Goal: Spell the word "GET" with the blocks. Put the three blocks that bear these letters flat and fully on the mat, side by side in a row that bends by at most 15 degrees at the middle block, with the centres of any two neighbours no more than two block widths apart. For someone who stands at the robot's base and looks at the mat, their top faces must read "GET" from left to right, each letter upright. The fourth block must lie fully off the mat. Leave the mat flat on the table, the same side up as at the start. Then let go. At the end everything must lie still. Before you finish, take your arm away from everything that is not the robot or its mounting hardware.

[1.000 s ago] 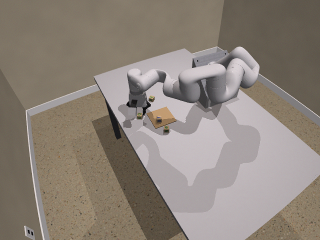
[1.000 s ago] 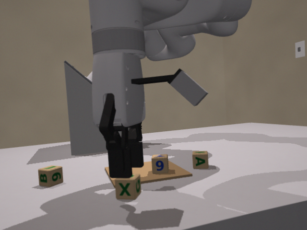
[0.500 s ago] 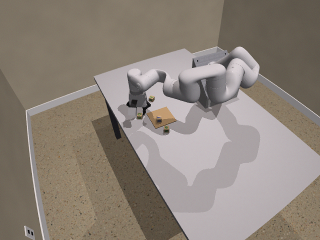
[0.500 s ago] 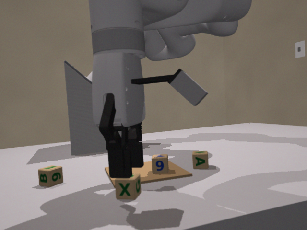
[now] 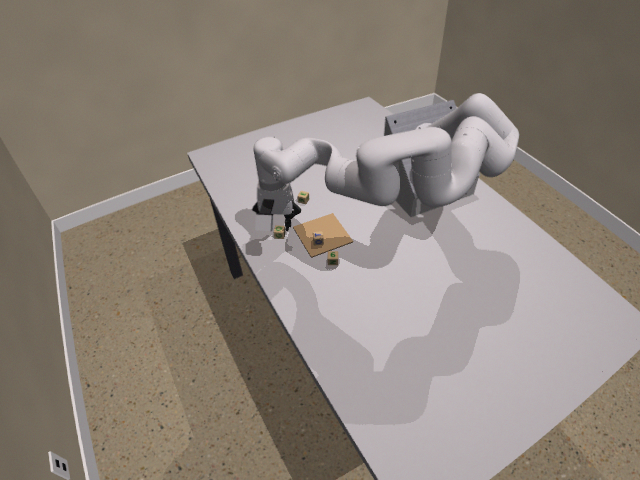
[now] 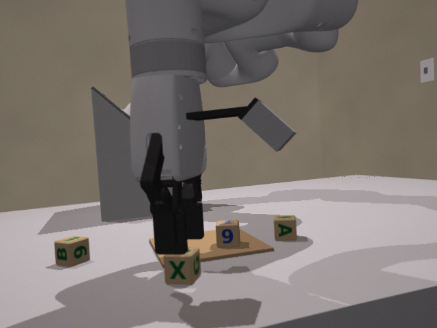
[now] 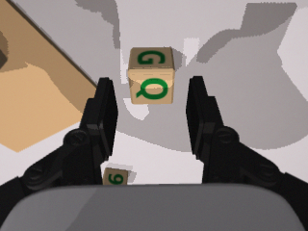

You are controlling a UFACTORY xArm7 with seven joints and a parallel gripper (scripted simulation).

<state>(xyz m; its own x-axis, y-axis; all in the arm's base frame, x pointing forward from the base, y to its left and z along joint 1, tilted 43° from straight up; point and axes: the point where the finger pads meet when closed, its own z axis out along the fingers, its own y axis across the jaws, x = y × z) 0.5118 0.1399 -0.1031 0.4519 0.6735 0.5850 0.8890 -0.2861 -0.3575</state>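
The wooden block is 40 mm below my hand. Round my hand: tan mat: 120 mm behind, 50 mm to the left, 50 mm below.
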